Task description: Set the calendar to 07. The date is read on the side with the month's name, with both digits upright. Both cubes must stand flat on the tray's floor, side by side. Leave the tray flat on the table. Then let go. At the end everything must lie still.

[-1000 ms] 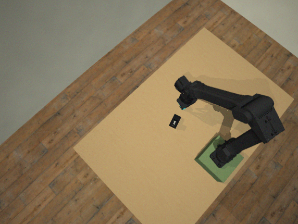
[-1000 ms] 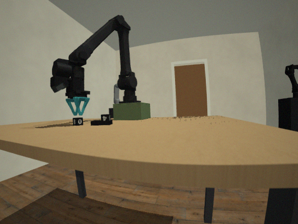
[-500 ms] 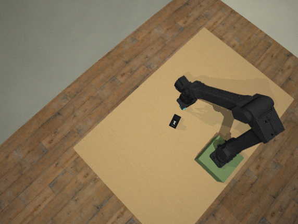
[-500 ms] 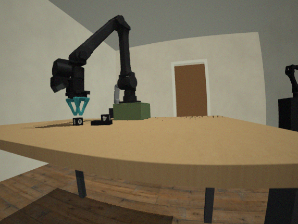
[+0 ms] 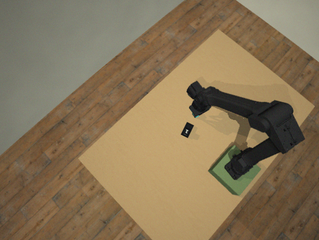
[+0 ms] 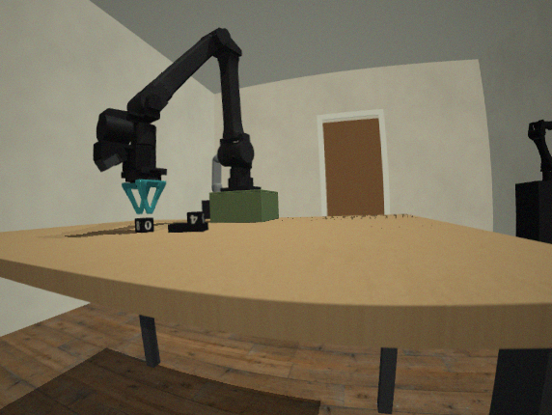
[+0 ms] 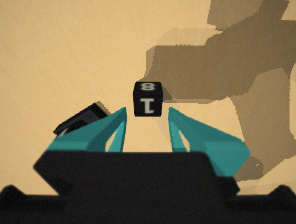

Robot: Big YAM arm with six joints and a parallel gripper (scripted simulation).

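Now: the digit cube 3 cm below my hand. The rest, counted from my hand: black calendar tray (4 cm behind, 10 cm to the left, 4 cm below).
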